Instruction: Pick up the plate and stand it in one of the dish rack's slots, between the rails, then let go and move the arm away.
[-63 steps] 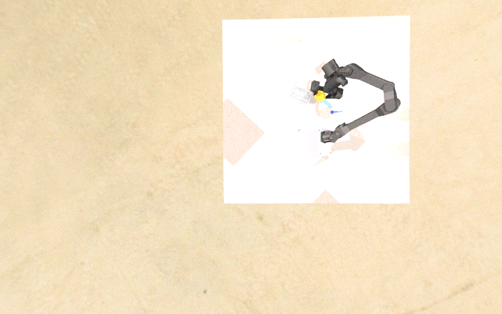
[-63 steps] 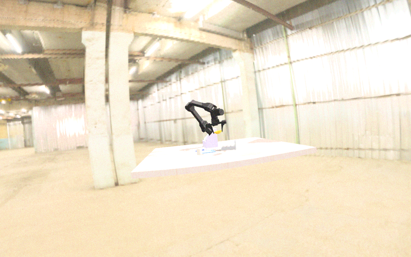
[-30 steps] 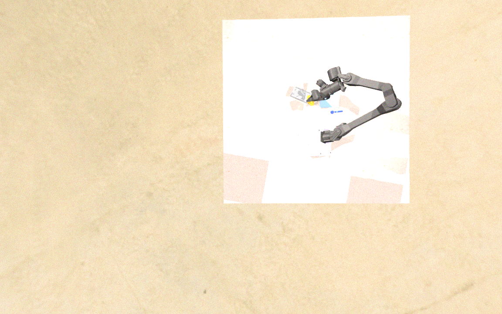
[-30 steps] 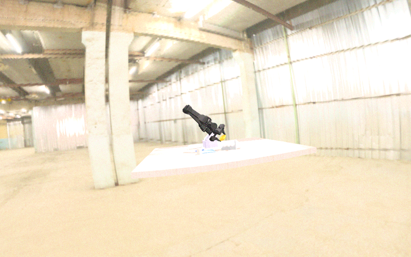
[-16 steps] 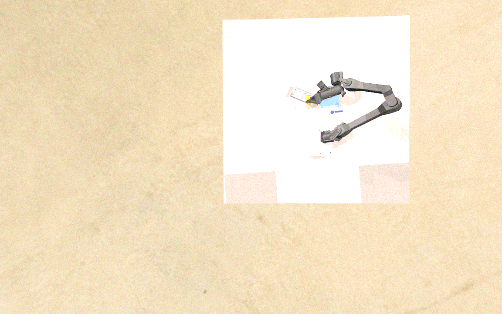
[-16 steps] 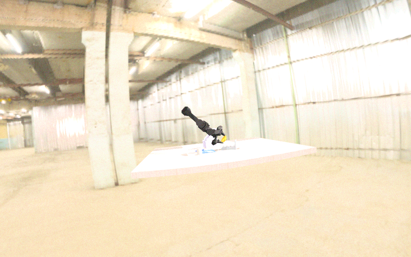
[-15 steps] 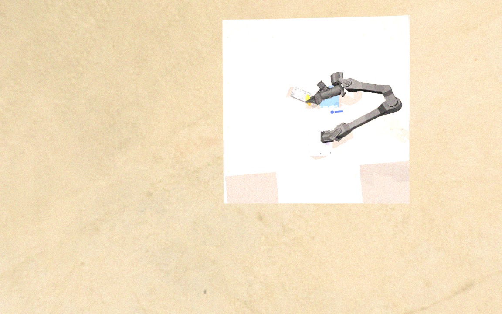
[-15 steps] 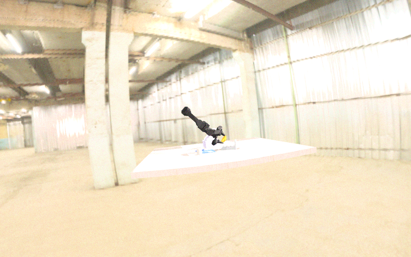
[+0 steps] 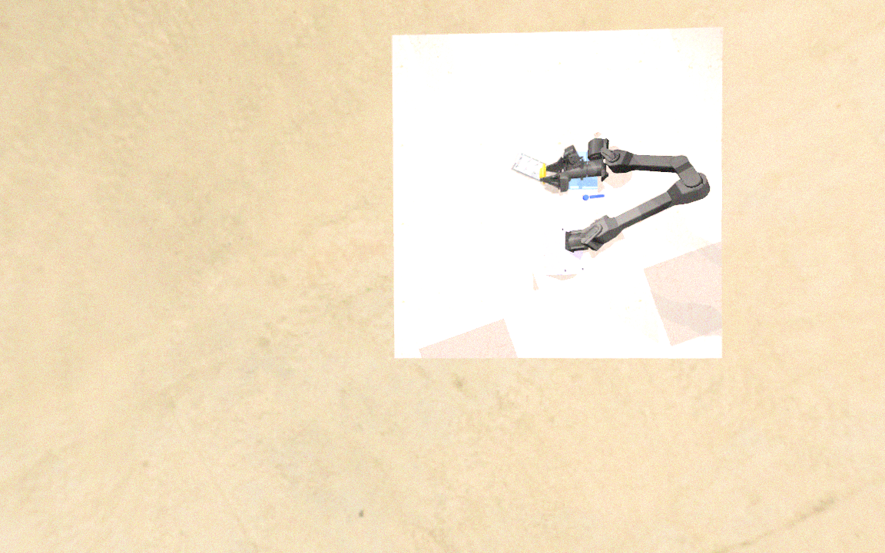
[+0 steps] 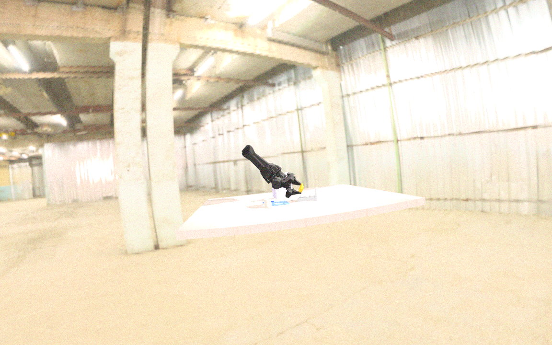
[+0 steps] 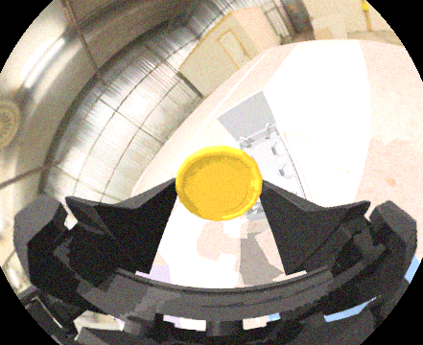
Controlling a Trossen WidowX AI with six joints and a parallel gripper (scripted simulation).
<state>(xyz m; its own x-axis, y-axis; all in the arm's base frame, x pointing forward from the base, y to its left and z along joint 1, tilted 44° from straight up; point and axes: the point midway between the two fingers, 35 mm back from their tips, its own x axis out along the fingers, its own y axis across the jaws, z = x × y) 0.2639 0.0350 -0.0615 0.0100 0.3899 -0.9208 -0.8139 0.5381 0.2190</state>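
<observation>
My gripper tip is 5 cm short of the grey dish rack, 5 cm above it and 3 cm to the right of it. From my gripper tip the other things lie so: light blue mat (17 cm to the right, 7 cm below, 5 cm ahead); yellow plate (1 cm to the right); blue utensil (22 cm to the right, 7 cm below, 5 cm behind).
</observation>
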